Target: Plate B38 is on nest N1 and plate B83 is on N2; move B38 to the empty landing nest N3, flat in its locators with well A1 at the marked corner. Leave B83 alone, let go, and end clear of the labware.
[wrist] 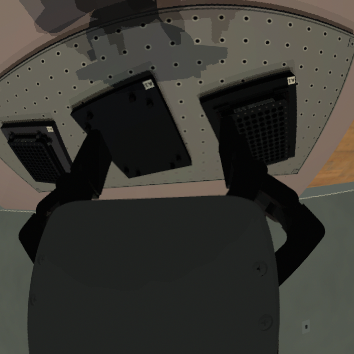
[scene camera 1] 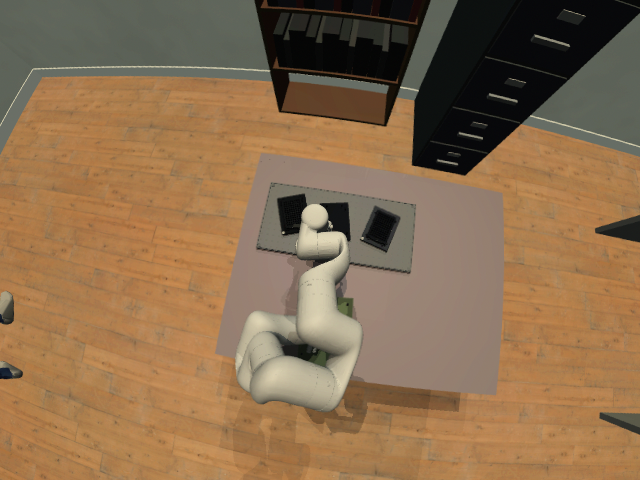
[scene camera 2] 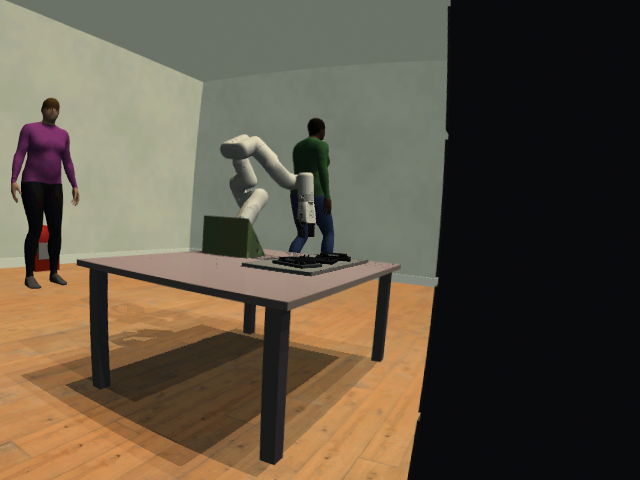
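Note:
My gripper (scene camera 2: 306, 235) (wrist: 159, 136) is open and empty, pointing down high above the board. In the wrist view its fingers spread across the empty middle nest (scene camera 1: 340, 214) (wrist: 135, 130), which has a white A1 label at one corner. In scene camera 1 the arm hides the gripper and part of this nest. One dark well plate (scene camera 1: 293, 210) (wrist: 264, 131) sits in the nest on the left in scene camera 1, right in the wrist view. Another dark well plate (scene camera 1: 382, 227) (wrist: 32, 159) sits in the angled nest at the opposite end. Plate names are unreadable, so I cannot tell B38 from B83.
The grey perforated board (scene camera 1: 403, 260) (wrist: 200, 172) carries all three nests on the pinkish table (scene camera 1: 444, 310) (scene camera 2: 196, 276). The green arm base (scene camera 1: 346, 305) (scene camera 2: 225, 236) stands behind the board. A tall dark cabinet (scene camera 1: 480, 108) and a bookshelf (scene camera 1: 391, 103) stand beyond the table. Two people stand in scene camera 2.

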